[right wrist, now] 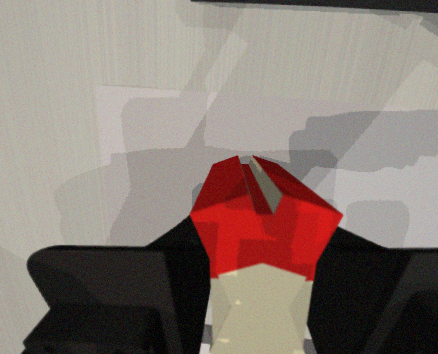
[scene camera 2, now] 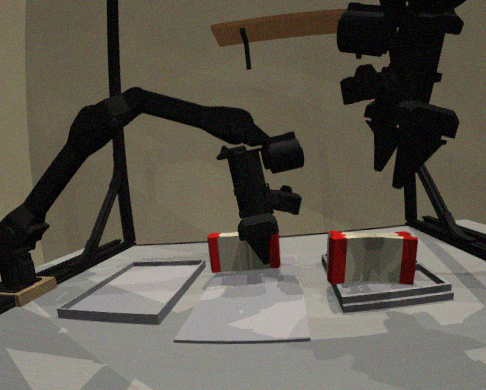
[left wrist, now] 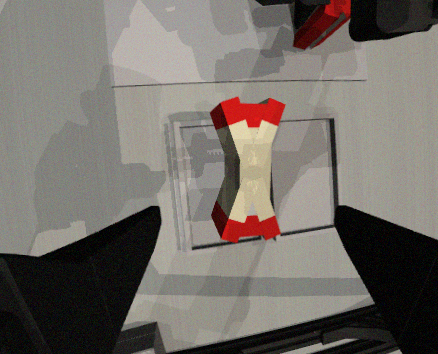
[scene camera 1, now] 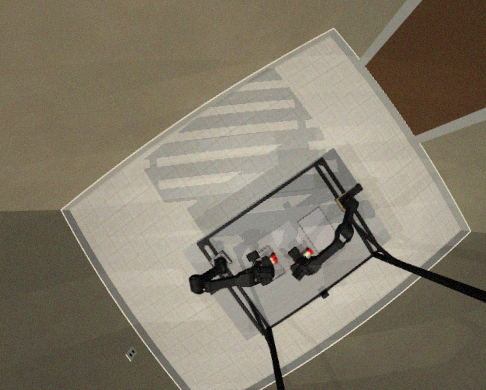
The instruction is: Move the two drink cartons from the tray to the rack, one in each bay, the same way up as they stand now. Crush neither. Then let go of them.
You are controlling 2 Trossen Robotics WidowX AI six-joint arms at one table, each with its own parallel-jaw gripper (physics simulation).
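Where they show: left gripper, fingertip midpoint: [scene camera 2: 386, 178] [left wrist: 247, 214]; right gripper, fingertip midpoint: [scene camera 2: 266, 260] [left wrist: 308, 24] [scene camera 1: 297, 259]; left arm's base, origin of the base link: [scene camera 1: 220, 262]; right arm's base, origin of the base link: [scene camera 2: 19, 284] [scene camera 1: 345, 201].
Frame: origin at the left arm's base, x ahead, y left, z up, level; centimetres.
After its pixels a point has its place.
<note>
A red-ended cream carton [scene camera 1: 273, 259] {x 26.4, y -18.9, z 4.3 cm} [scene camera 2: 372, 260] {x 22.4, y -17.3, z 0.4 cm} [left wrist: 252, 170] {x 22.1, y -18.4, z 3.9 cm} stands upright in the two-bay rack [scene camera 2: 397, 302] {x 21.5, y -11.1, z -3.7 cm} [left wrist: 334, 170] {x 19.0, y -31.7, z -2.9 cm}; its base is partly hidden, so I cannot tell which bay. My left gripper [scene camera 2: 388, 177] {x 20.8, y -15.1, z 12.3 cm} [left wrist: 247, 214] {x 20.8, y -15.1, z 12.3 cm} is open and empty above it. My right gripper [scene camera 2: 265, 250] {x 37.5, y -30.9, z -1.9 cm} [right wrist: 245, 201] {x 37.5, y -30.9, z -1.9 cm} is shut on the second carton [scene camera 1: 309, 252] {x 45.8, y -30.7, z 3.8 cm} [scene camera 2: 227, 254] {x 44.5, y -29.4, z 0.4 cm} [left wrist: 325, 22] {x 35.1, y -29.5, z 2.6 cm} [right wrist: 265, 240] {x 36.1, y -30.6, z 3.8 cm} and holds it upright, low over the flat panel's far part; I cannot tell whether it touches. The tray [scene camera 2: 110, 316] {x 60.8, y -13.8, z -3.4 cm} holds no carton.
The thin flat panel [scene camera 2: 270, 325] [left wrist: 150, 55] [right wrist: 150, 115] lies between the tray and the rack. Black frame posts [scene camera 2: 115, 50] {x 77.9, y -64.6, z 59.2 cm} rise at the table's edges. The right arm reaches in above the tray side in scene camera 2.
</note>
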